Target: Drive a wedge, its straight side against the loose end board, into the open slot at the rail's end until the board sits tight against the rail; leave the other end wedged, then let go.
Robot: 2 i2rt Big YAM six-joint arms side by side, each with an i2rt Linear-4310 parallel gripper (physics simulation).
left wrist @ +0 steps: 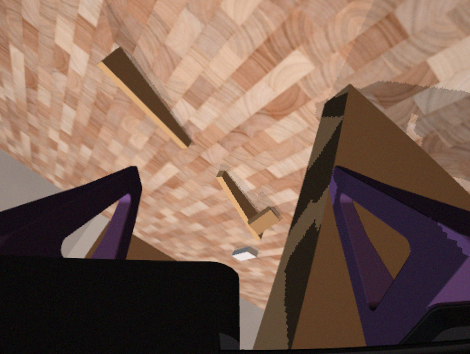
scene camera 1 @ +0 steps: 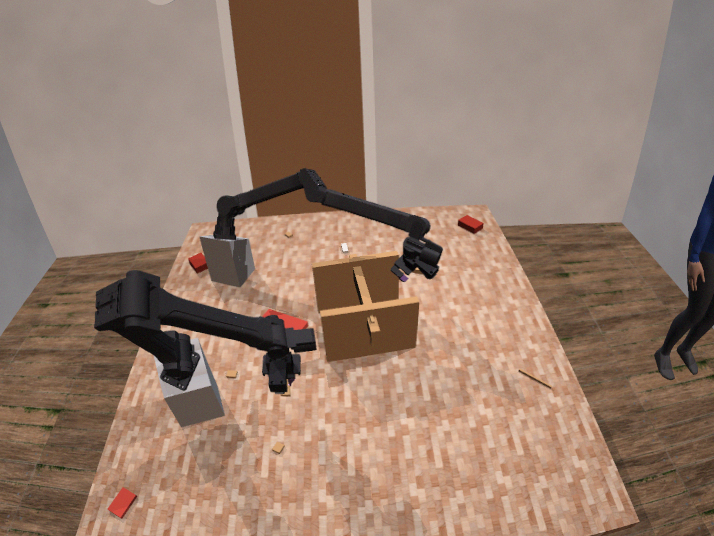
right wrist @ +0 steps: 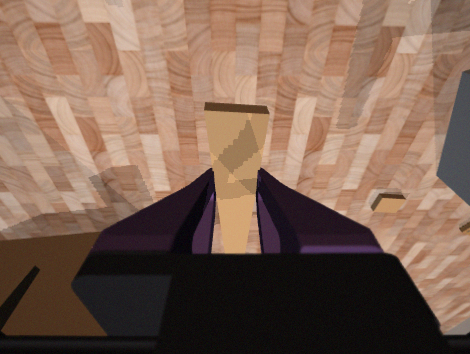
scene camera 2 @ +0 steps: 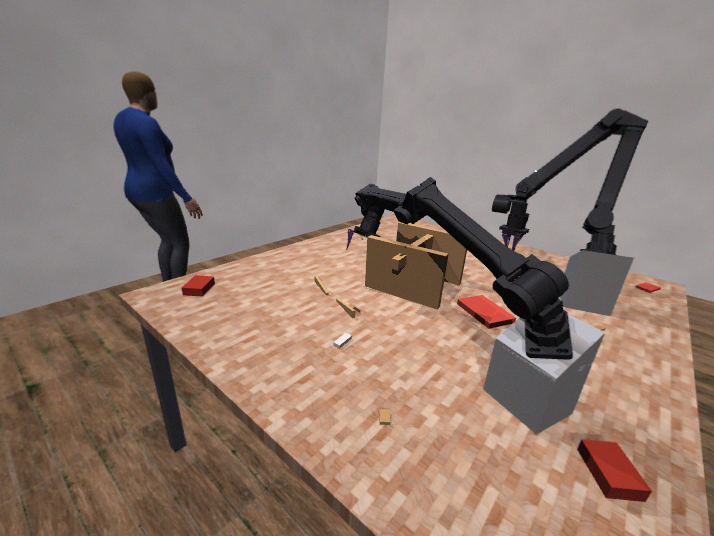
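Pixels of known places: left gripper, fingertip midpoint: point(left wrist: 235, 176) point(scene camera 1: 410, 271) point(scene camera 2: 358, 254); right gripper, fingertip midpoint: point(right wrist: 235, 177); left arm's base at its link origin: point(scene camera 1: 224, 237) point(scene camera 2: 547, 335); right arm's base at its link origin: point(scene camera 1: 180, 367).
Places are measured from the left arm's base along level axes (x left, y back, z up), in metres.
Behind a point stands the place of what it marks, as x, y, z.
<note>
My right gripper point(scene camera 1: 288, 385) @(-0.749, -0.108, -0.066) point(scene camera 2: 510, 243) @(-0.749, -0.108, -0.066) point(right wrist: 235, 177) @(-0.749, -0.108, -0.066) is shut on a pale wooden wedge point(right wrist: 237, 150) @(-0.770, -0.102, -0.059) point(scene camera 1: 285, 393) @(-0.785, -0.100, -0.059), thick end pointing away from the wrist; it appears to hang above the table. Two upright boards are joined by a rail point(scene camera 1: 361, 282) @(-0.455, -0.429, -0.006) point(scene camera 2: 423, 241) @(-0.490, -0.415, -0.007): the front board point(scene camera 1: 351, 341) @(-0.603, -0.344, -0.110) and rear board point(scene camera 1: 333, 288) @(-0.357, -0.355, -0.085) in scene camera 1. A rail end point(scene camera 1: 373, 325) @(-0.649, -0.403, -0.016) pokes through the front board. Which board is loose, and any open slot, are unclear. My left gripper point(left wrist: 235, 176) @(-0.378, -0.638, -0.072) is open and empty beside the rear board's right end.
Two tapered wooden pieces point(left wrist: 145, 97) @(-0.269, -0.739, -0.177) point(left wrist: 237, 195) @(-0.182, -0.595, -0.181) lie beyond the rear board, a small block point(left wrist: 265, 220) @(-0.171, -0.543, -0.174) against one. A white block point(scene camera 1: 344, 248) @(-0.001, -0.494, -0.179) point(scene camera 2: 342, 340) @(0.016, -0.495, -0.178) and a red slab point(scene camera 1: 285, 320) @(-0.372, -0.166, -0.169) point(scene camera 2: 485, 310) @(-0.369, -0.141, -0.170) lie on the table. A thin stick point(scene camera 1: 535, 379) @(-0.925, -0.866, -0.185) lies at right.
</note>
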